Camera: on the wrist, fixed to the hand. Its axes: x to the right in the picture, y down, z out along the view.
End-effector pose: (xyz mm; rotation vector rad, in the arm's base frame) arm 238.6 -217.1 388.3 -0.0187 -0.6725 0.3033
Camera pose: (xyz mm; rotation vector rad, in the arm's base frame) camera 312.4 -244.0 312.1 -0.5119 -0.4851 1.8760
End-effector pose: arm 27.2 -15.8 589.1 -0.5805 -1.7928 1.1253
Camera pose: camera 120.1 13.3 639.1 2.1319 0.9713 -2.0908
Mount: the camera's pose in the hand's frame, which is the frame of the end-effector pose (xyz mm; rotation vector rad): 0.5 -37.0 -103.0 0.0743 0.0257 1.6217
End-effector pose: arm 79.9 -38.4 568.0 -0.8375 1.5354 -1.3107
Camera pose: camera -19.1 -10.1 605.1 0.5316 1.4741 -0.1282
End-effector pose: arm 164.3 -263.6 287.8 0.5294 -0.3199 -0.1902
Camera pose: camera 196.9 -247.3 184.6 0.2164 -0.6402 1.3983
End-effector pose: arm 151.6 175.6 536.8 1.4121 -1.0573 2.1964
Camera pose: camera 108.0 275.6 528.1 -0.1688 1.4433 -1.6368
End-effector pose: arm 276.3 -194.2 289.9 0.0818 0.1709 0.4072
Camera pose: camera 272.4 -223.2 184.5 0.2859 0.1121 2.0193
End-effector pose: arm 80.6 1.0 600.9 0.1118 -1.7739 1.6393
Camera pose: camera 143.4 86.9 626.6 1.2877 1.3306 -1.9918
